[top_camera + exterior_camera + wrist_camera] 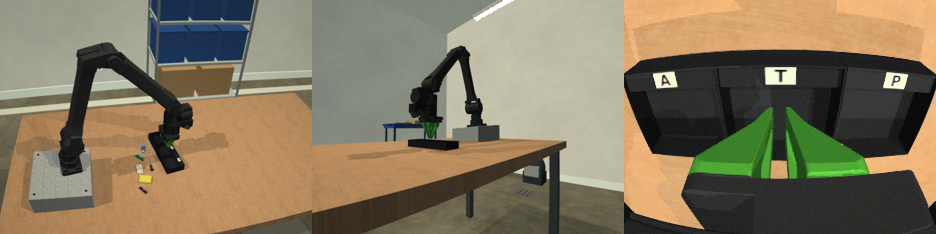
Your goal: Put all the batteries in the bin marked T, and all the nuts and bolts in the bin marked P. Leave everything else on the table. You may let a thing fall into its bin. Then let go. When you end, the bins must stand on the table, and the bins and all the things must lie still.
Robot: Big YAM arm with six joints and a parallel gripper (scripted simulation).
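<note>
My gripper is now 3 cm above the black tray and 1 cm past it. Also, from my hand: dark bolt: 11 cm behind, 7 cm to the right, 4 cm below; then blue usb stick: 10 cm behind, 5 cm to the left, 5 cm below; then green battery: 14 cm behind, 4 cm below, 1 cm to the left.
</note>
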